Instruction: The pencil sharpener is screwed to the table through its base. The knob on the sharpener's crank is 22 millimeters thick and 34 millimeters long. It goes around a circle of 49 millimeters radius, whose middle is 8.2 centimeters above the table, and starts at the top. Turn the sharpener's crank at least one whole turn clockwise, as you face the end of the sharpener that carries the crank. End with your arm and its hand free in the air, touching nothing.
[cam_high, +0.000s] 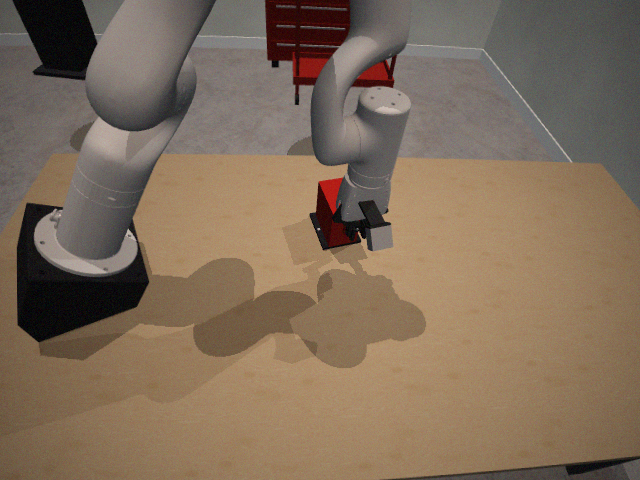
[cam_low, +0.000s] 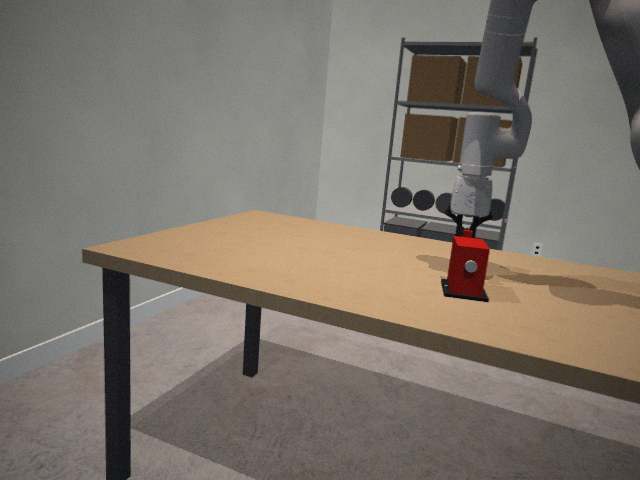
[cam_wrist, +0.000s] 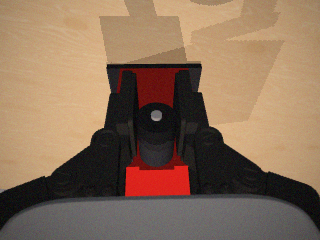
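Right now my hand is 1 cm past the dark crank knob and 2 cm to the right of it.
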